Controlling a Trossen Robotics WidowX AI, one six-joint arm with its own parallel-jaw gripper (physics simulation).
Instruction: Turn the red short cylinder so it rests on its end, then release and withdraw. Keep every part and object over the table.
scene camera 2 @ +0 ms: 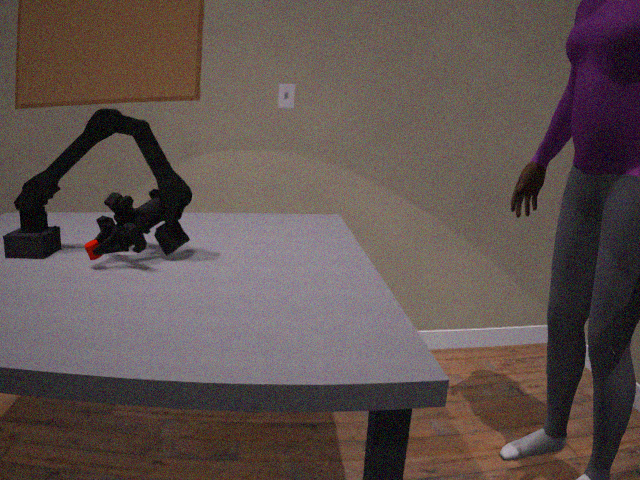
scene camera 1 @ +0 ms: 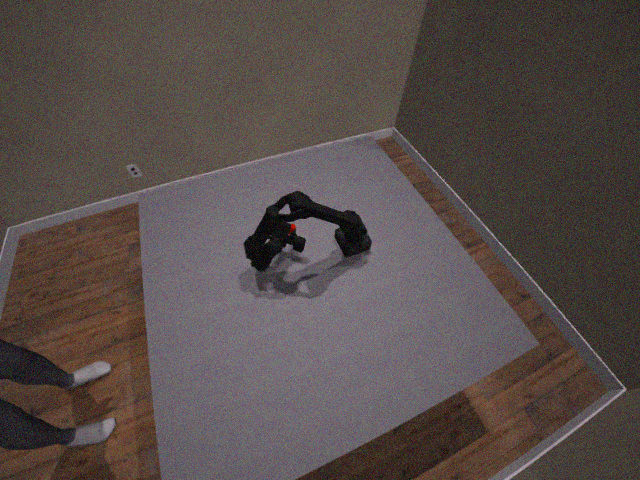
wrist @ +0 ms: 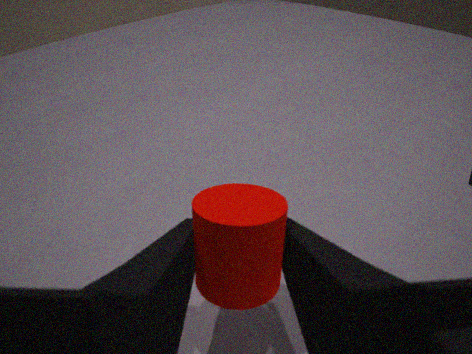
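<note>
The red short cylinder (scene camera 1: 292, 227) (scene camera 2: 92, 249) (wrist: 240, 255) is held between the two black fingers. In scene camera 2 it looks close to upright but tilted a little, and it appears slightly above the table; a gap beneath it is hard to judge. In the wrist view one flat end faces up and the round side faces the camera. My gripper (scene camera 1: 290, 230) (scene camera 2: 97, 249) (wrist: 237, 228) is shut on the cylinder and points at a low slant back toward the arm's base. In scene camera 1 the arm hides most of the cylinder.
The arm's base (scene camera 2: 32, 242) stands on the grey table (scene camera 1: 336, 372) (scene camera 2: 232, 320), close to the cylinder in scene camera 2. The arm arches above the gripper. A person (scene camera 2: 594, 232) stands beyond the table's right end.
</note>
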